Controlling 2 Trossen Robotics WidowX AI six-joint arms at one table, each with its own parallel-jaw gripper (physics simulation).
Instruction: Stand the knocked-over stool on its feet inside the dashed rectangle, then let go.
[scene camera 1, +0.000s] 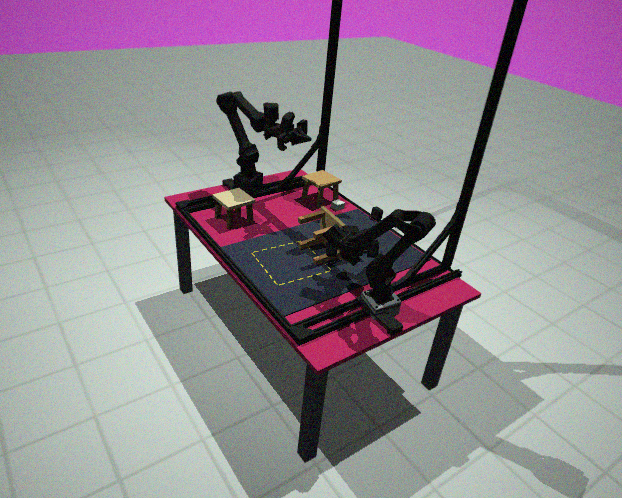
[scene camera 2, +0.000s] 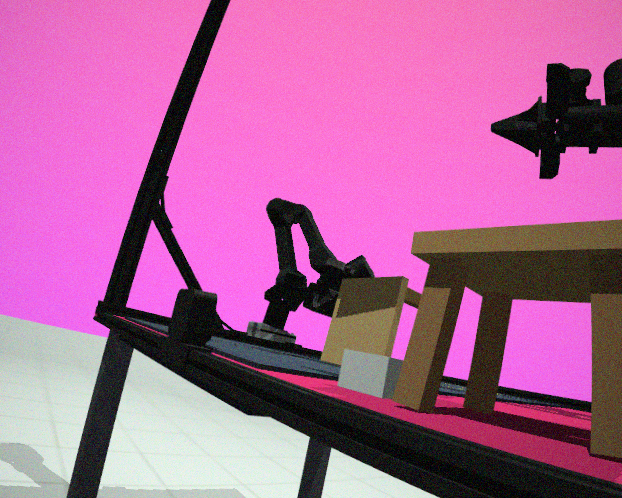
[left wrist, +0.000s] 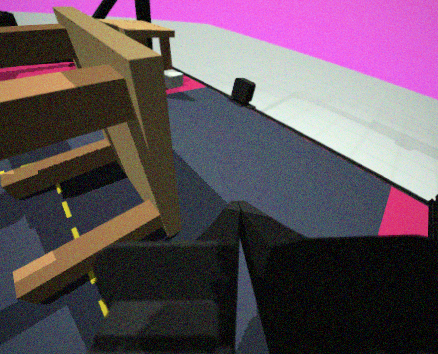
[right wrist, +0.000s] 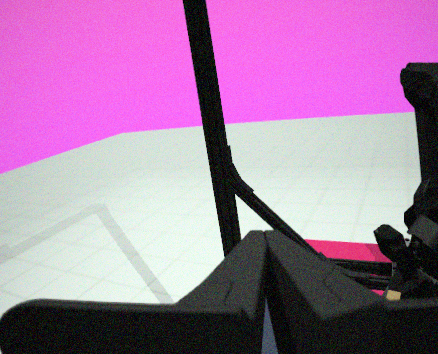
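Seen in the pictures: left gripper, fingertip midpoint: (scene camera 2: 313, 309) (left wrist: 237, 208); right gripper, fingertip midpoint: (scene camera 1: 311, 139) (scene camera 2: 490, 127) (right wrist: 262, 243); left arm's base at its link origin: (scene camera 1: 381, 296) (scene camera 2: 272, 328); right arm's base at its link origin: (scene camera 1: 248, 174).
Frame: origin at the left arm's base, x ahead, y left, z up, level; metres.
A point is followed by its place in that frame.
The knocked-over stool (scene camera 1: 332, 217) @[x 0.368, y 0.026, z 0.109 m] (scene camera 2: 363, 332) @[x 0.395, y 0.008, z 0.015 m] (left wrist: 155, 100) @[x 0.296, y 0.010, z 0.094 m] lies on its side, seat board on edge. In scene camera 1 its legs point left, reaching over the right side of the dashed yellow rectangle (scene camera 1: 277, 284) (left wrist: 66, 209). My left gripper (scene camera 1: 324, 237) (left wrist: 237, 208) @[x 0.248, y -0.018, z 0.047 m] is shut and empty, low beside the seat's lower end in the left wrist view; I cannot tell whether it touches. Its fingers are hidden behind the stool in scene camera 2. My right gripper (scene camera 1: 309, 138) @[x 0.595, y 0.039, z 0.336 m] (scene camera 2: 493, 127) @[x 0.595, y 0.039, z 0.336 m] (right wrist: 262, 243) @[x 0.595, y 0.039, z 0.336 m] is shut and empty, high above the table, away from the stool.
A pale stool (scene camera 1: 233, 198) @[x 0.701, y 0.324, z 0.060 m] and a tan stool (scene camera 1: 321, 178) @[x 0.793, y -0.121, z 0.061 m] (scene camera 2: 519, 239) @[x 0.822, y -0.187, z 0.052 m] (left wrist: 145, 27) @[x 0.766, y -0.138, z 0.061 m] stand upright. A small pale block (scene camera 1: 337, 203) @[x 0.688, y -0.164, z -0.022 m] (scene camera 2: 363, 373) @[x 0.707, y -0.194, z -0.037 m] (left wrist: 173, 76) @[x 0.676, y -0.170, z -0.023 m] lies by the tan one. A black box (scene camera 1: 376, 212) (scene camera 2: 193, 316) @[x 0.580, y -0.302, z -0.022 m] (left wrist: 243, 91) @[x 0.543, y -0.288, z -0.017 m] is at the table edge.
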